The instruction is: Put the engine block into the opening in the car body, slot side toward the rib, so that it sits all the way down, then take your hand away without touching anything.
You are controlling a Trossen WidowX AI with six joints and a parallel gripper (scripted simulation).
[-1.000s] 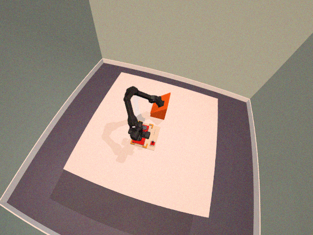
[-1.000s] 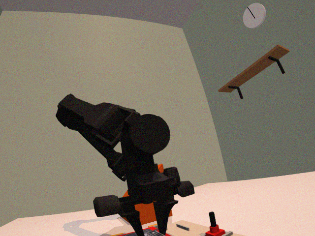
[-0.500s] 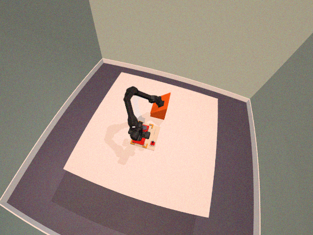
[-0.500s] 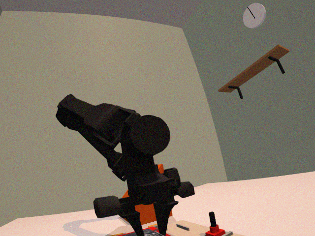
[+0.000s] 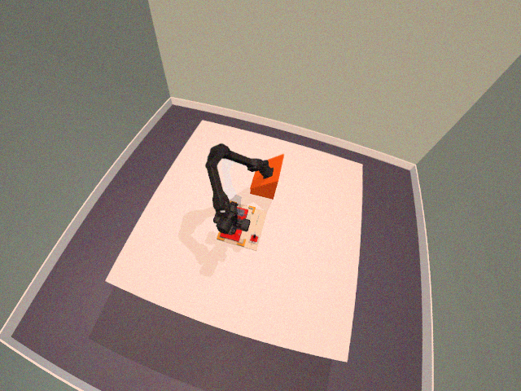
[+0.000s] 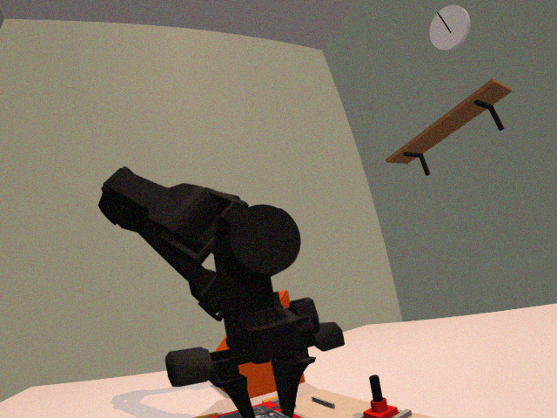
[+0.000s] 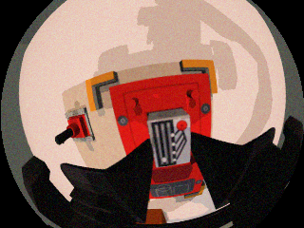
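The grey engine block lies 1 cm below my gripper tip.
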